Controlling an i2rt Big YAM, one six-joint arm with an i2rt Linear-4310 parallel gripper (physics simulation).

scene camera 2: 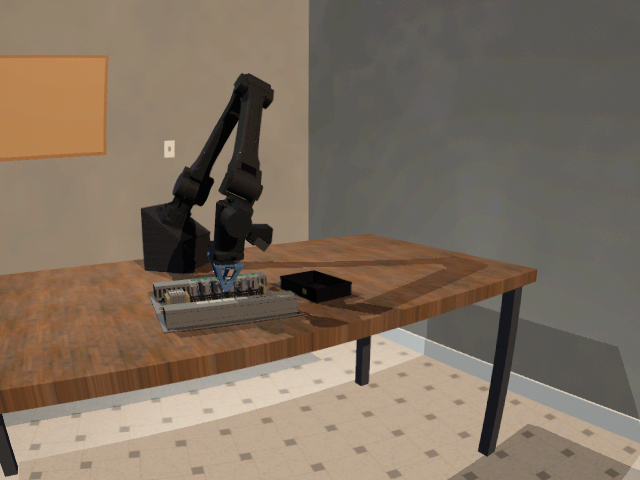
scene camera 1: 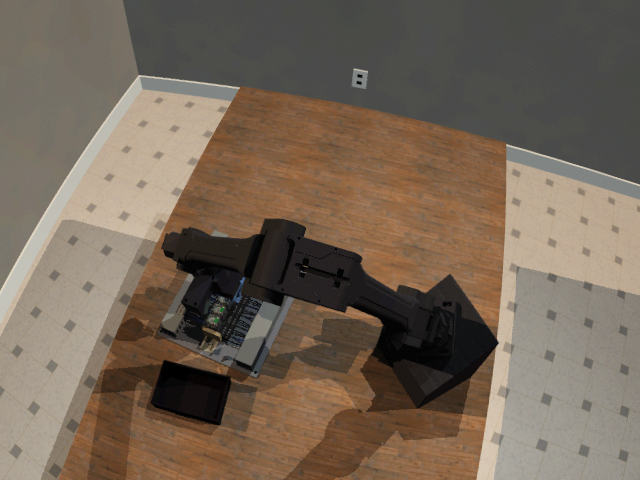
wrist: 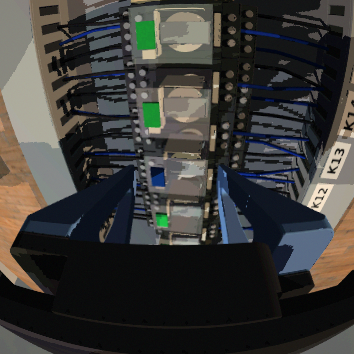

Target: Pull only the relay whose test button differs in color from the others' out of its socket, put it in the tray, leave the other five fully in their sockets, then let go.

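Places are measured from the arm's base along level axes (x ahead, y left, z up), in millimetres.
Pixels of known places: gripper, fingertip midpoint: [scene camera 2: 223, 287] [scene camera 1: 229, 297] [wrist: 175, 173]; arm's base, link origin: [scene camera 2: 173, 220] [scene camera 1: 436, 328].
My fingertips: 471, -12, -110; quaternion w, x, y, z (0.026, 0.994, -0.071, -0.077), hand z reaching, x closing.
Ahead of a thing's pixels: the offset from my fingertips to its middle, as dx, dy, dz. "spot": to the spot under its first point.
In the wrist view, the relay with the blue test button [wrist: 185, 179] stands in the row, between relays with green buttons, such as the nearest two @(+9, +46, +2) [wrist: 184, 111] @(spot: +6, -13, +22) [wrist: 183, 219]. A further green-button relay @(+13, +76, +2) [wrist: 186, 37] is at the top. My gripper [wrist: 175, 173] [scene camera 2: 226, 289] is open and points down over the row. Its blue fingertips appear on either side of the blue-button relay, with nothing gripped; their exact height beside it is unclear. The relay's lower part and socket are mostly hidden. The black tray @(+17, +249, -28) [scene camera 1: 191, 395] [scene camera 2: 333, 292] stands beside the panel and looks empty.
A long grey wiring duct [scene camera 1: 258, 335] [scene camera 2: 230, 311] runs along the panel's side, with labels such as K13 @(spot: +96, +6, -2) [wrist: 335, 160]. Black and blue wires flank the sockets. A tan block [scene camera 1: 210, 338] stands at the panel's tray end. The arm hides part of the panel in scene camera 1.
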